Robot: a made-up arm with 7 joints. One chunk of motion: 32 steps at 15 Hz.
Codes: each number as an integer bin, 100 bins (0 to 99) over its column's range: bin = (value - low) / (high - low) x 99, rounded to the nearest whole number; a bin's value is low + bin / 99 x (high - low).
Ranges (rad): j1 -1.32..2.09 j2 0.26..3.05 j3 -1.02..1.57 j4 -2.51..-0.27 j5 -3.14..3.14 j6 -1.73..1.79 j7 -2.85..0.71
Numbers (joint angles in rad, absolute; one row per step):
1: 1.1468 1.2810 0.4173 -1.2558 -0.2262 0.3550 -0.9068
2: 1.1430 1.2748 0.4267 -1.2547 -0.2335 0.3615 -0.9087
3: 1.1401 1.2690 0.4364 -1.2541 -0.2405 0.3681 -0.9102
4: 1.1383 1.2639 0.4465 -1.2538 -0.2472 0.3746 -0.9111
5: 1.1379 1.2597 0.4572 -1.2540 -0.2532 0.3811 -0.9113
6: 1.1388 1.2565 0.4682 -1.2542 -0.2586 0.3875 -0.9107
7: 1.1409 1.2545 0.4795 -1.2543 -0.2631 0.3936 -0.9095
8: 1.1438 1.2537 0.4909 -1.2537 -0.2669 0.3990 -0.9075
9: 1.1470 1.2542 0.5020 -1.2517 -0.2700 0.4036 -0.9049
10: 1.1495 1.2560 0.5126 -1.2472 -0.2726 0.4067 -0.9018
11: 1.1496 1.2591 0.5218 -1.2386 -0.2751 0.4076 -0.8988
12: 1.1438 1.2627 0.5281 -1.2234 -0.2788 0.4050 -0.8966
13: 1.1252 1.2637 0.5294 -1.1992 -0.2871 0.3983 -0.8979
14: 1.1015 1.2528 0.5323 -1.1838 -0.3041 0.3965 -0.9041
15: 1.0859 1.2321 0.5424 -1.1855 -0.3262 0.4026 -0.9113
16: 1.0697 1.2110 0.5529 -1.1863 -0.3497 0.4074 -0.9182
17: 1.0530 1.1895 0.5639 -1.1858 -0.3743 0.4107 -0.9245
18: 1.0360 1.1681 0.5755 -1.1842 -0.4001 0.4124 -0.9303
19: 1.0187 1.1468 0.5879 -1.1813 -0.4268 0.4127 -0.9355
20: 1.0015 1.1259 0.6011 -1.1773 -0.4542 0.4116 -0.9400
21: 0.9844 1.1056 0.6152 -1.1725 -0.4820 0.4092 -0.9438
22: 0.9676 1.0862 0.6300 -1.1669 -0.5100 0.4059 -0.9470
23: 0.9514 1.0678 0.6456 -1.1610 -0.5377 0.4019 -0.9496
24: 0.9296 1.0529 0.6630 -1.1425 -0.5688 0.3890 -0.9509
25: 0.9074 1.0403 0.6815 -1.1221 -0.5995 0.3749 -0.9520
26: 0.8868 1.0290 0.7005 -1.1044 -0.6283 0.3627 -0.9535
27: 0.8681 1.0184 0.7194 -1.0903 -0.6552 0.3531 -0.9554
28: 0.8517 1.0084 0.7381 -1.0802 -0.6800 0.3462 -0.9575
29: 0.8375 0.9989 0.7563 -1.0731 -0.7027 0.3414 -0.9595
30: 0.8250 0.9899 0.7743 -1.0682 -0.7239 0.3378 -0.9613
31: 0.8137 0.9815 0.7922 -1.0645 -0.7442 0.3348 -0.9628
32: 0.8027 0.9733 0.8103 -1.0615 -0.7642 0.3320 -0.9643
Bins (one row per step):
1: 72 36 55 55 46 59 54
2: 72 36 55 55 46 59 54
3: 71 36 56 56 46 59 54
4: 71 36 56 56 46 59 54
5: 71 35 56 56 46 59 54
6: 71 35 57 56 45 60 54
7: 71 35 57 55 45 60 54
8: 72 35 58 56 45 60 54
9: 72 35 58 56 45 60 54
10: 72 35 59 56 45 60 54
11: 72 35 59 56 45 60 54
12: 72 36 59 57 45 60 54
13: 71 36 59 58 45 60 54
14: 70 35 59 59 45 60 54
15: 70 34 60 59 44 60 54
16: 69 34 60 59 44 60 54
17: 69 33 61 59 44 60 54
18: 68 32 61 59 43 60 53
19: 68 31 61 59 43 60 53
20: 67 31 62 59 42 60 53
21: 67 30 63 59 42 60 53
22: 66 29 63 59 41 60 53
23: 66 29 64 60 41 60 53
24: 65 28 64 60 41 60 53
25: 65 28 65 61 40 59 53
26: 64 27 66 62 40 59 53
27: 64 27 66 63 39 59 53
28: 63 27 67 63 39 58 53
29: 63 26 68 64 38 58 53
30: 62 26 69 64 38 58 53
31: 62 26 69 64 38 58 52
32: 62 25 70 64 37 58 52

